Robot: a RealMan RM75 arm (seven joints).
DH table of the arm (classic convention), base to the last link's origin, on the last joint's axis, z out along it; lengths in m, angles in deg. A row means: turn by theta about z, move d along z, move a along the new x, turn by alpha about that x. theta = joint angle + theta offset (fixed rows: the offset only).
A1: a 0; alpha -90; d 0.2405; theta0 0
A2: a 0; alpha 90; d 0; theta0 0
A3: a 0; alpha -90; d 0.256; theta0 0
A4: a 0; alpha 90; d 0; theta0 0
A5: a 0; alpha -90; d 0.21; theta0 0
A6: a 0; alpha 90; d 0; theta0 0
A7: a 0; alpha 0; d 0.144; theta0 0
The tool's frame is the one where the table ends.
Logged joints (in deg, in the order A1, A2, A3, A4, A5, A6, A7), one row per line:
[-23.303 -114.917 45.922 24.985 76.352 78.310 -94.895]
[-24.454 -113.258 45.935 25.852 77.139 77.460 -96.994]
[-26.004 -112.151 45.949 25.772 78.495 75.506 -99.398]
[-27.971 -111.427 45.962 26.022 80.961 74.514 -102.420]
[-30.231 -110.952 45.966 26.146 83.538 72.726 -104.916]
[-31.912 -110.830 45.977 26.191 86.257 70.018 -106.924]
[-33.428 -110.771 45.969 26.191 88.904 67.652 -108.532]
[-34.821 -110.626 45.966 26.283 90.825 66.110 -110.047]
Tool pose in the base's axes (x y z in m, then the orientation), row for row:
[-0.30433 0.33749 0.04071 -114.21 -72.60 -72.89]
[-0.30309 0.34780 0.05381 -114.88 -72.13 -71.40]
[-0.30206 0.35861 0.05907 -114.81 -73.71 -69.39]
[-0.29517 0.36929 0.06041 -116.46 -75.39 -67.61]
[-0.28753 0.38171 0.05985 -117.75 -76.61 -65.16]
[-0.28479 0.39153 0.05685 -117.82 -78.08 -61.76]
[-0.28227 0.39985 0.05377 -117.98 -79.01 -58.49]
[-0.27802 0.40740 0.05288 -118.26 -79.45 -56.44]
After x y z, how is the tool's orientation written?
As a rotation vector, in degrees.
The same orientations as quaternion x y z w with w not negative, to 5 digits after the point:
[-0.72354 -0.45994 -0.46177 0.22739]
[-0.72916 -0.45782 -0.45319 0.23098]
[-0.72944 -0.46831 -0.44087 0.23288]
[-0.73576 -0.47629 -0.42714 0.22215]
[-0.74216 -0.48286 -0.41069 0.21768]
[-0.74463 -0.49347 -0.39033 0.22284]
[-0.74791 -0.50087 -0.37079 0.22863]
[-0.75078 -0.50439 -0.35831 0.23139]

